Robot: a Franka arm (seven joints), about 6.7 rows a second.
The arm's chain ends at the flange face. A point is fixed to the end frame.
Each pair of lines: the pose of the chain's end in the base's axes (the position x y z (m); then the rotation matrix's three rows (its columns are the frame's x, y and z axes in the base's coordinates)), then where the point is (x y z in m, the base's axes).
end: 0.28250 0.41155 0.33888; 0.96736 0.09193 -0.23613; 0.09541 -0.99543 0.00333; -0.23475 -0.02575 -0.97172
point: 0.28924 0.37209 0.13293
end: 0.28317 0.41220 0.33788; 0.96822 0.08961 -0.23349; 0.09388 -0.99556 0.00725; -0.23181 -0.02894 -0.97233
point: 0.29037 0.37344 0.13182
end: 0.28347 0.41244 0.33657; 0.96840 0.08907 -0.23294; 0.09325 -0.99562 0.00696; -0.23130 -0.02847 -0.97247
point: 0.29077 0.37358 0.13053
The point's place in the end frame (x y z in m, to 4 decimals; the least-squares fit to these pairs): 0.0511 0.0452 0.1984
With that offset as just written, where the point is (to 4 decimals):
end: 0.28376 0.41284 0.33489; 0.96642 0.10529 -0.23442; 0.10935 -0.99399 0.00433; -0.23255 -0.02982 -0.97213
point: 0.2914 0.3744 0.1288
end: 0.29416 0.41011 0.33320; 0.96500 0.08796 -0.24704; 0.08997 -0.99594 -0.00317; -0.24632 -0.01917 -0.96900
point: 0.2984 0.3691 0.1275
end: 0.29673 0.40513 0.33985; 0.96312 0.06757 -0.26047; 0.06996 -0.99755 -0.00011; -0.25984 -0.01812 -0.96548
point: 0.2973 0.3636 0.1342
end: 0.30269 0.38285 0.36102; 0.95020 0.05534 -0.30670; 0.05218 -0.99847 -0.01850; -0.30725 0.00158 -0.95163
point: 0.2929 0.3367 0.1566
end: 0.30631 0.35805 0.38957; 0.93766 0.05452 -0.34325; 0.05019 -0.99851 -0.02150; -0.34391 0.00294 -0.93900
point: 0.2886 0.3112 0.1858
